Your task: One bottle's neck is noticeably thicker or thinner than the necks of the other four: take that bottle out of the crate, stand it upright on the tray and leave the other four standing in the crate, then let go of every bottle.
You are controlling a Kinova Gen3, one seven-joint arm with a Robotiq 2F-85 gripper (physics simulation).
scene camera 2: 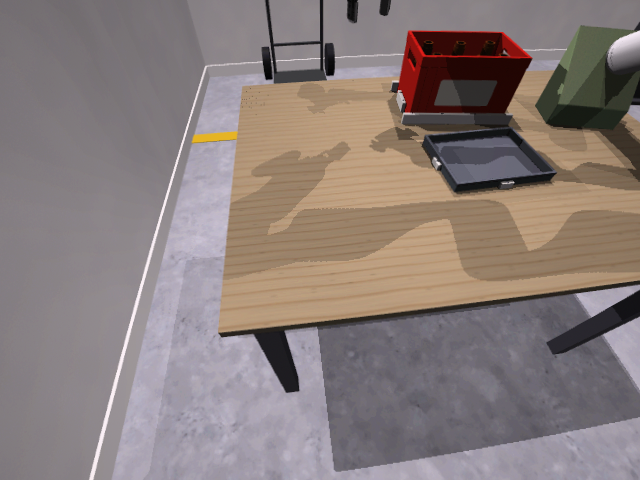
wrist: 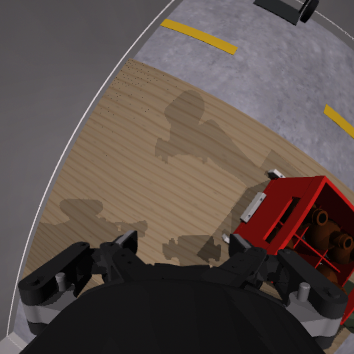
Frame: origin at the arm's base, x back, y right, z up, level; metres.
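Seen in the pictures: gripper, fingertip midpoint: [scene camera 2: 368,18] [wrist: 182,242]; arm's base, link origin: [scene camera 2: 623,55].
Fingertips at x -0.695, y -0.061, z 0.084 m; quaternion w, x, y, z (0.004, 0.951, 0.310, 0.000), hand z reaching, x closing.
Pixels of each thing's top centre, then the offset from my fingertips to it. "spot": a spot on its surface instead. Level surfaces: height alone.
- red crate, top centre: [wrist: 340,263] [scene camera 2: 466,43] dx +0.278, dy +0.098, dz -0.079 m
- dark tray, surface spot: [scene camera 2: 485,155] spot: dx +0.313, dy -0.158, dz -0.249 m
- table, surface height: dz -0.254 m
The red crate [scene camera 2: 426,77] [wrist: 270,207] stands at the back right of the table. Brown bottles stand in it; three necks [scene camera 2: 428,47] [scene camera 2: 459,48] [scene camera 2: 488,48] rise near its back wall, and others show partly. In the wrist view two bottle mouths [wrist: 320,217] [wrist: 345,242] show at the right; other bottles are partly cut off. I cannot tell which neck differs. The dark tray [scene camera 2: 485,155] lies empty in front of the crate. My gripper [scene camera 2: 368,12] [wrist: 182,242] is open and empty, high above the table, left of the crate.
Grey metal brackets [scene camera 2: 454,118] [wrist: 253,207] edge the crate's base. A green angular block [scene camera 2: 584,87] stands right of the crate, with a white rounded part [scene camera 2: 625,52] in front of it. A hand truck [scene camera 2: 298,76] stands on the floor behind the table [scene camera 2: 310,289].
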